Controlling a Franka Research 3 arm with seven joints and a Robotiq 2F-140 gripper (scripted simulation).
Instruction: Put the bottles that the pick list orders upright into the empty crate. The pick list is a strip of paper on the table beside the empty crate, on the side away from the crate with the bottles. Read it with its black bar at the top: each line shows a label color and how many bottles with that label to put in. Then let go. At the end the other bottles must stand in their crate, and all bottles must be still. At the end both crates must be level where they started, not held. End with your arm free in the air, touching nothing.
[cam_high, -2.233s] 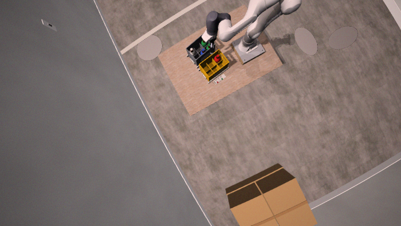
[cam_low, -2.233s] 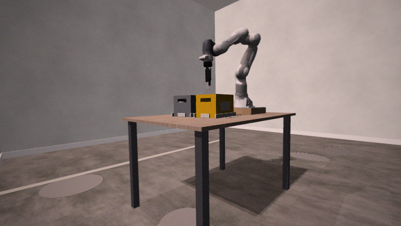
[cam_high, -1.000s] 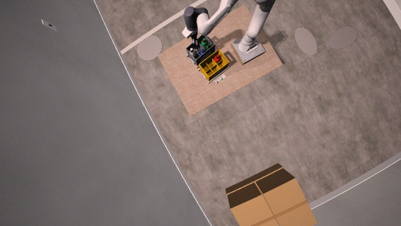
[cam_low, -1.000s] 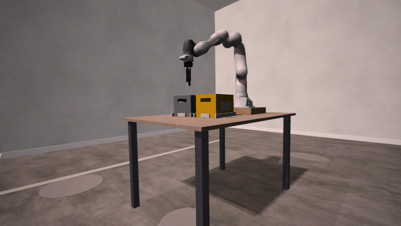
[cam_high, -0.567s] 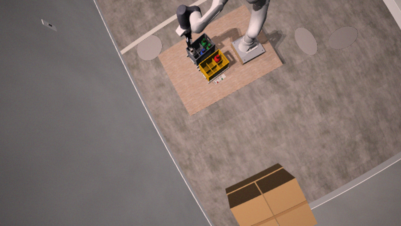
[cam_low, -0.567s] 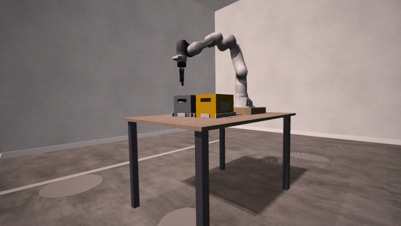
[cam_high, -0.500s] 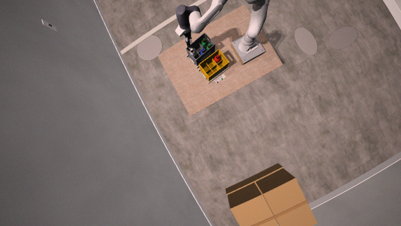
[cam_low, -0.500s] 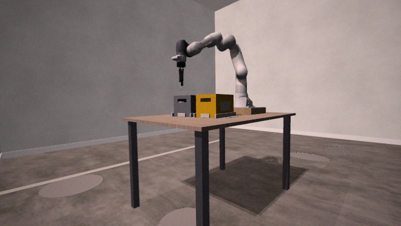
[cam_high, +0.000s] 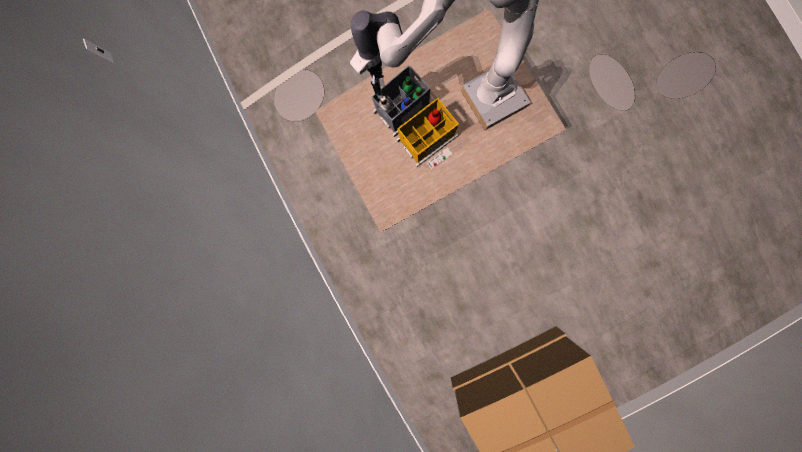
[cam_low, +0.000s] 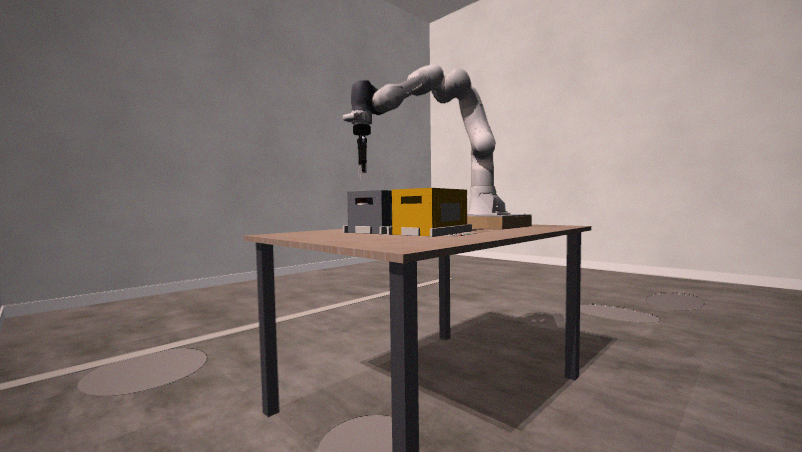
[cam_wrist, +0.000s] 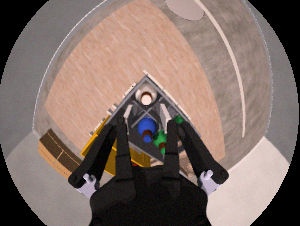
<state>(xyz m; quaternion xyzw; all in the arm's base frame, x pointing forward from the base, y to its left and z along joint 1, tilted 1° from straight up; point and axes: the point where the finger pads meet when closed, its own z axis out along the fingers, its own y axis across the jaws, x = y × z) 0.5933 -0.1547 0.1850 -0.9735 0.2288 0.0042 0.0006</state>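
My hand is 17 cm above the white bottle. Round my hand: blue bottle (11 cm behind, 6 cm to the left, 17 cm below); then red bottle (24 cm behind, 18 cm to the left, 17 cm below); then grey crate (10 cm behind, 1 cm to the left, 17 cm below).
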